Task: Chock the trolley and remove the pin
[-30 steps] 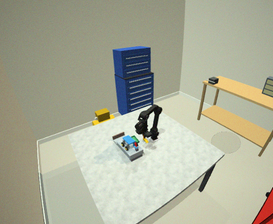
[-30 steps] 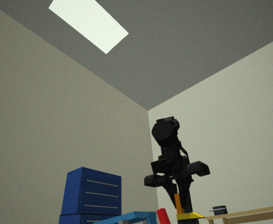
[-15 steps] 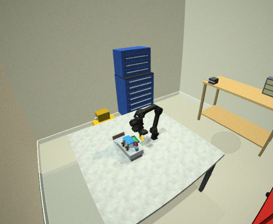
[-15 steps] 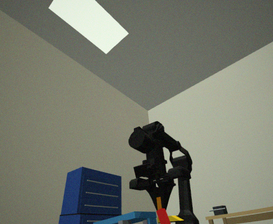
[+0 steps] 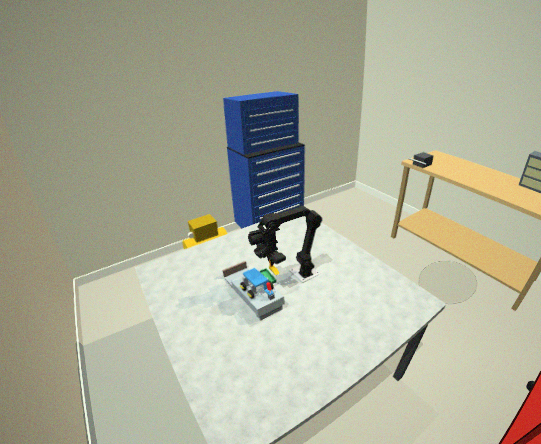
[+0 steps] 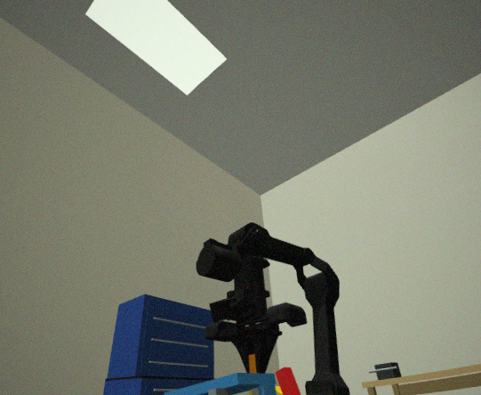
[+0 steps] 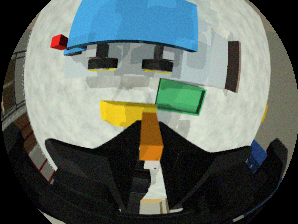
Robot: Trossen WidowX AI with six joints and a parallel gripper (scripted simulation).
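The red-headed stop pin is 90 mm ahead of my gripper tip, 130 mm to the left of it and 40 mm below it. Round my gripper tip: blue-topped trolley (110 mm ahead, 30 mm to the left, 50 mm below); then yellow chock (20 mm to the left, 10 mm below); then grey ramp (110 mm ahead, 30 mm to the left, 120 mm below).
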